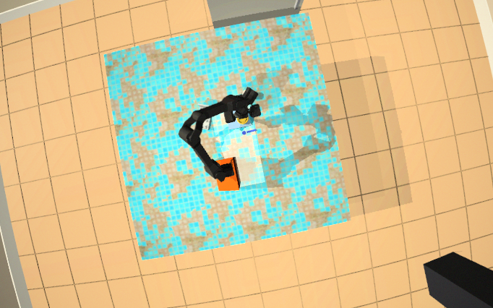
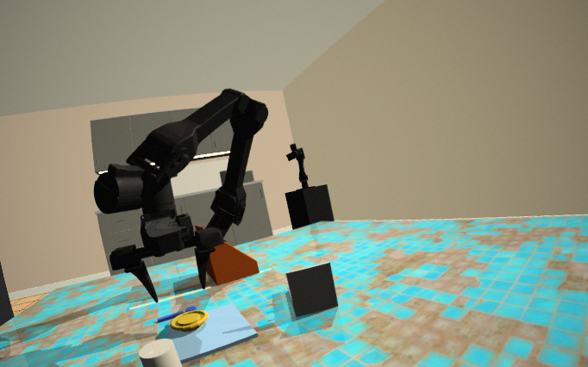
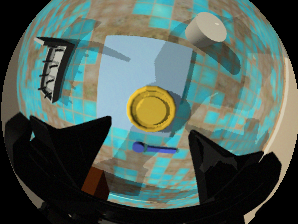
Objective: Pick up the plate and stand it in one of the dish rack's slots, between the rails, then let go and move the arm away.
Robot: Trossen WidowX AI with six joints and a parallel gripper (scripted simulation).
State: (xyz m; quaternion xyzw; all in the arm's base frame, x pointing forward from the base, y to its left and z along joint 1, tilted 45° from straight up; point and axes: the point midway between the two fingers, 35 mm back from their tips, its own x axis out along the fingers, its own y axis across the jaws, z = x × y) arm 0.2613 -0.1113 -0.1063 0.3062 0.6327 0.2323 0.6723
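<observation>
My gripper tip is now 5 cm above the yellow plate. Also, from my gripper tip: blue pen (8 cm behind, 6 cm below); then white cylinder (12 cm ahead, 6 cm to the right, 4 cm below); then light blue mat (6 cm below, 3 cm ahead, 2 cm to the left).
</observation>
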